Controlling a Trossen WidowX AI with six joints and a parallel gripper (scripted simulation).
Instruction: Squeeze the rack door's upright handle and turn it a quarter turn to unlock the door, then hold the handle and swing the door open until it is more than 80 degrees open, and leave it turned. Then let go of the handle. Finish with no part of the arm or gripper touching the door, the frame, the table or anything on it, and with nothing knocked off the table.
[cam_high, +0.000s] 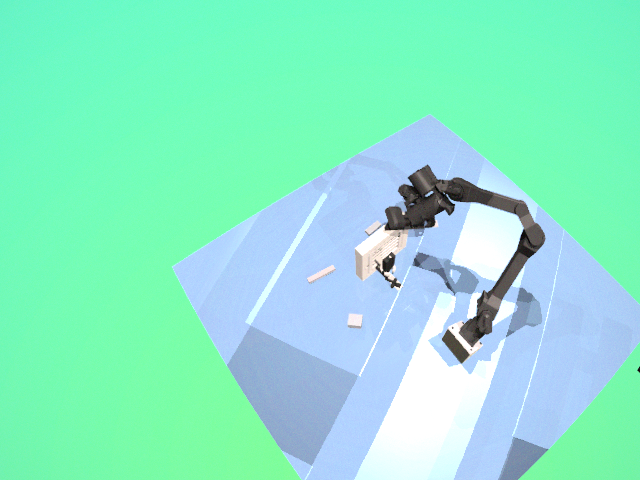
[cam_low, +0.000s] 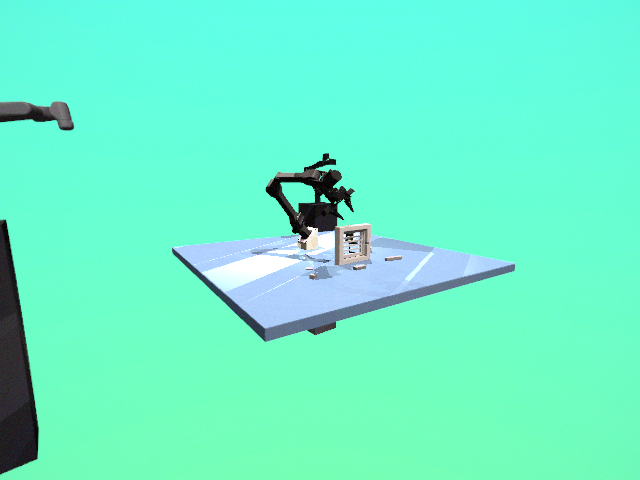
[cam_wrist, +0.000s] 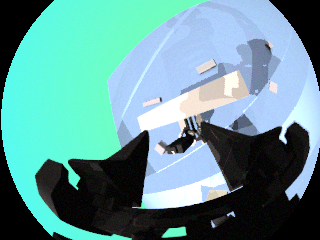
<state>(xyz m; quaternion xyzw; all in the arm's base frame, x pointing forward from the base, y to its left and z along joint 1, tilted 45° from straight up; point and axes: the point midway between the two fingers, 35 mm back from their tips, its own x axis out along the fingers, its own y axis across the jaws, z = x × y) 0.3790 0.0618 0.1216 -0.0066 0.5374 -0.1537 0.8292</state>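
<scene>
Now: gripper tip 5 cm past the dark upright handle, 5 cm to the right of it and 12 cm above it. The rest, counted from my gripper tip: grey bar (12 cm ahead, 20 cm to the left, 21 cm below).
</scene>
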